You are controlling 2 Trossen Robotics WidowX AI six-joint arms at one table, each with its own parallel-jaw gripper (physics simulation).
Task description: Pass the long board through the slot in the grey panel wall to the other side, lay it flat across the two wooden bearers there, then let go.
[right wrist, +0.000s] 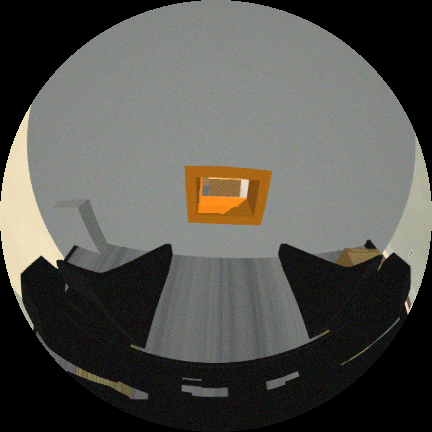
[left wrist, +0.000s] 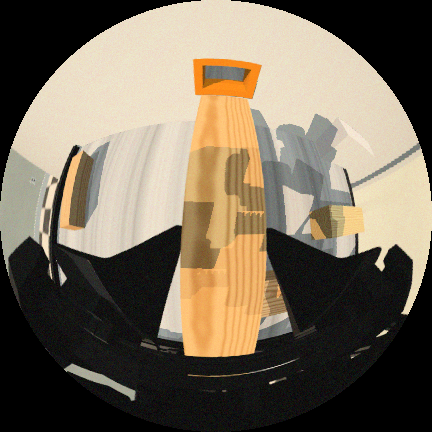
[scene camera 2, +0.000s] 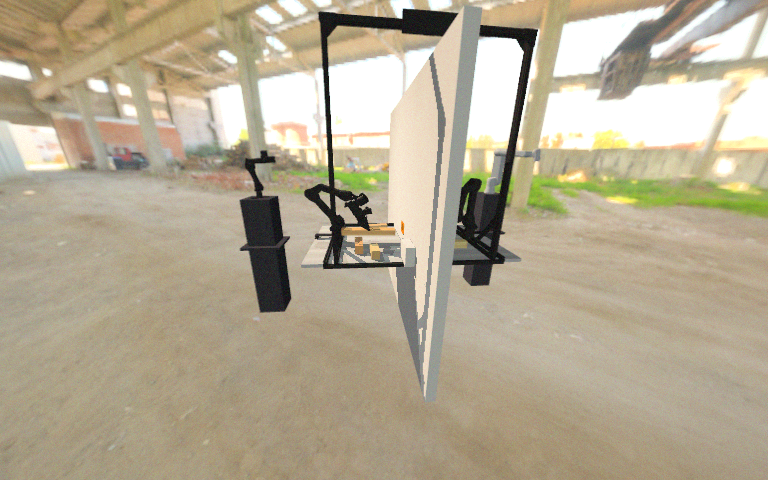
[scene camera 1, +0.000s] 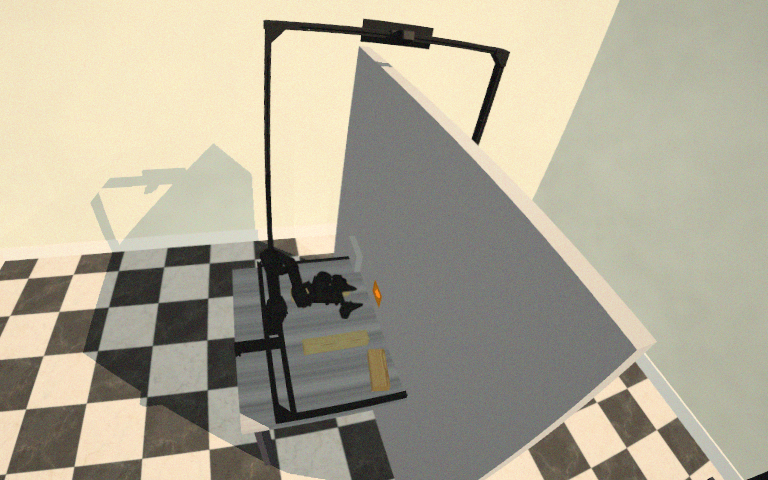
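The long pale board is held level above the table by my left gripper, which is shut on it. Its far end lies close to the orange-rimmed slot in the panel wall. Through the slot, the right wrist view shows the board's brown end face; whether it touches the rim is unclear. My right gripper is open and empty on the wall's grey side, facing the slot. One yellow bearer lies beside it; another is mostly hidden under the right arm.
A wooden block lies near the wall on the right arm's side. Blocks lie around the board on the other side. A pale upright piece stands against the wall. A black frame rises over the table.
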